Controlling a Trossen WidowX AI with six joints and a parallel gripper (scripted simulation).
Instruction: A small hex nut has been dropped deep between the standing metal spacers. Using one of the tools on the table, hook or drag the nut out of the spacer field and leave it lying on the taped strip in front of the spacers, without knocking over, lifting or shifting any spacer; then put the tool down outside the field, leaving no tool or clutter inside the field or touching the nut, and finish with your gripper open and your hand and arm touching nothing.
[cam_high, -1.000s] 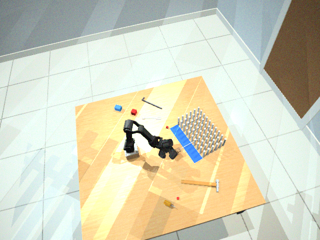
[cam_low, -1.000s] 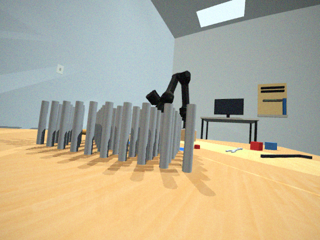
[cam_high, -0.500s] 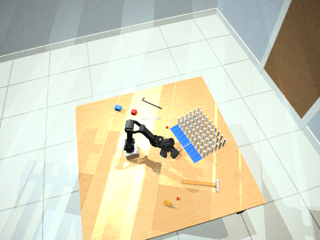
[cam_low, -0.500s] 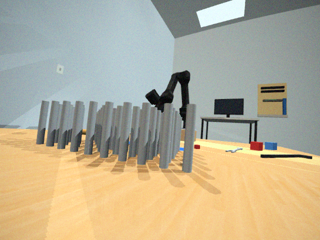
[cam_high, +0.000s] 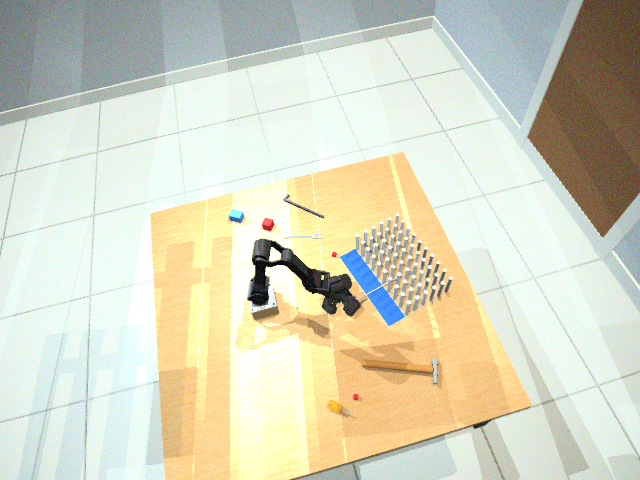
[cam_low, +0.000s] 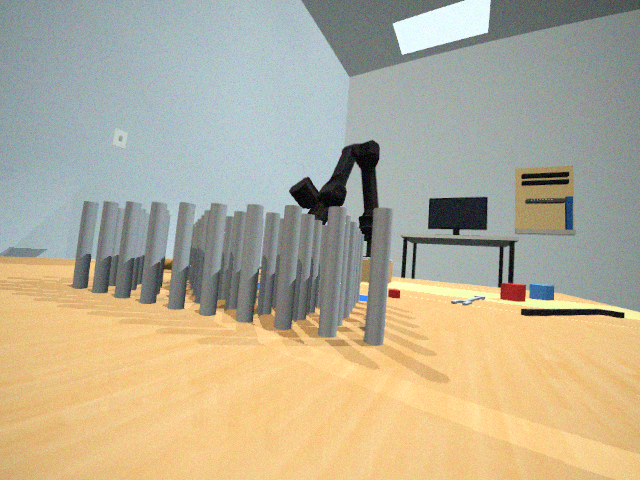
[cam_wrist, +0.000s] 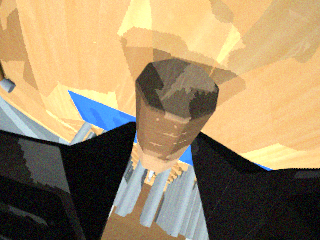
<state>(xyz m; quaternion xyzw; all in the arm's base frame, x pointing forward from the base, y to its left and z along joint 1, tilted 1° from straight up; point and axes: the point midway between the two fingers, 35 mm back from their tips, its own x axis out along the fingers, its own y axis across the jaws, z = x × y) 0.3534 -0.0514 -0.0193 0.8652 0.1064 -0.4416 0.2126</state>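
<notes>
The blue taped strip is 8 cm ahead of my gripper tip, 8 cm to the left of it and 4 cm below it. Also, from my gripper tip: wrench (18 cm behind, 37 cm to the left, 4 cm below); then orange screwdriver (13 cm behind, 39 cm to the right, 2 cm below); then wooden-handled screwdriver (10 cm ahead, 4 cm to the left, 1 cm below).
</notes>
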